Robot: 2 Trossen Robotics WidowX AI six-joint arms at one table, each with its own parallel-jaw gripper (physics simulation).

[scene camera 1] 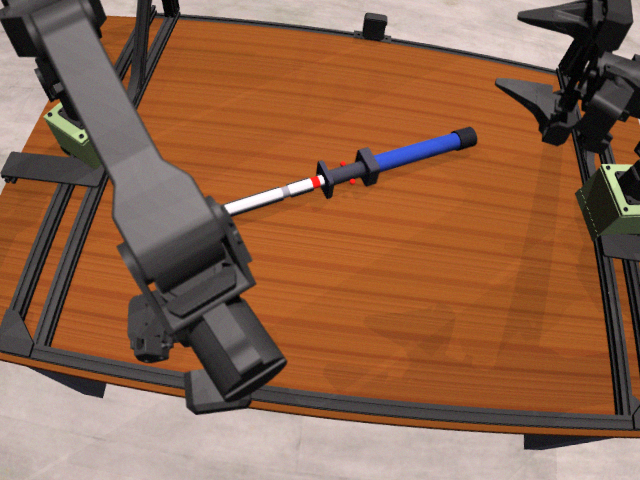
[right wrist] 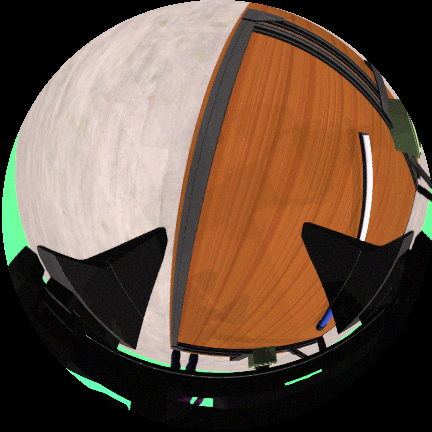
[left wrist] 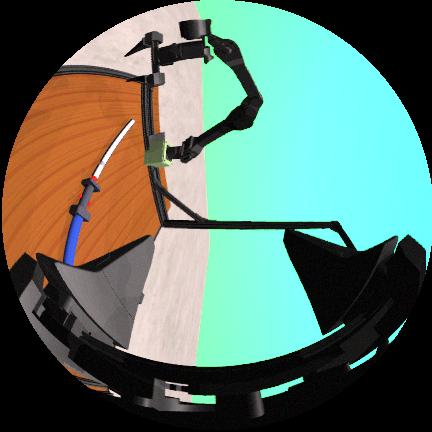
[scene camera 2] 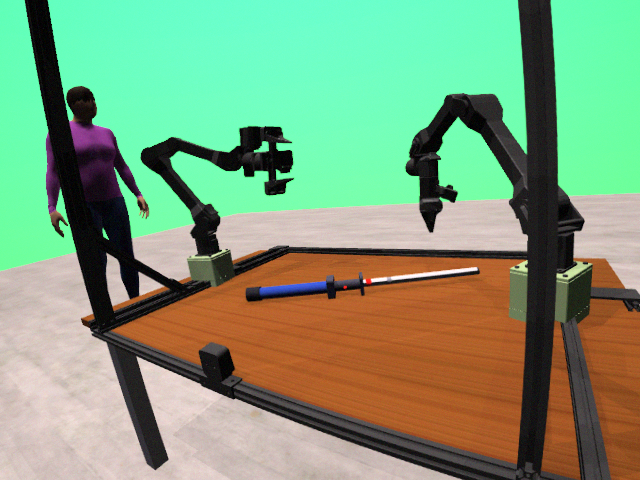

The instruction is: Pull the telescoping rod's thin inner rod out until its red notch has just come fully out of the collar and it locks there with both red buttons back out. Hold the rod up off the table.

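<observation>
The rod lies on the table: blue tube (scene camera 1: 418, 152) (scene camera 2: 294, 289) (left wrist: 73, 240) (right wrist: 325, 318), dark collar (scene camera 1: 347, 172) (scene camera 2: 347, 284) (left wrist: 87, 197), white inner rod (scene camera 1: 258, 199) (scene camera 2: 423, 275) (left wrist: 112, 149) (right wrist: 368, 185). The red notch (scene camera 1: 315, 181) (scene camera 2: 368, 281) (left wrist: 94, 178) shows outside the collar's flange. Red buttons stick out on both sides of the collar in scene camera 1. My left gripper (scene camera 1: 508, 48) (scene camera 2: 291, 160) (left wrist: 219, 239) is open, high up beyond the blue end. My right gripper (scene camera 2: 431, 229) (left wrist: 124, 68) (right wrist: 236, 232) is open and points down above the table; its fingers are hidden in scene camera 1.
Dark metal rails edge the wooden table (scene camera 1: 465, 310) (scene camera 2: 361, 356). A small black box (scene camera 1: 374, 25) (scene camera 2: 216, 360) stands on one edge rail. An upright post (scene camera 2: 537, 232) crosses scene camera 2. A person (scene camera 2: 98, 160) stands behind the left arm.
</observation>
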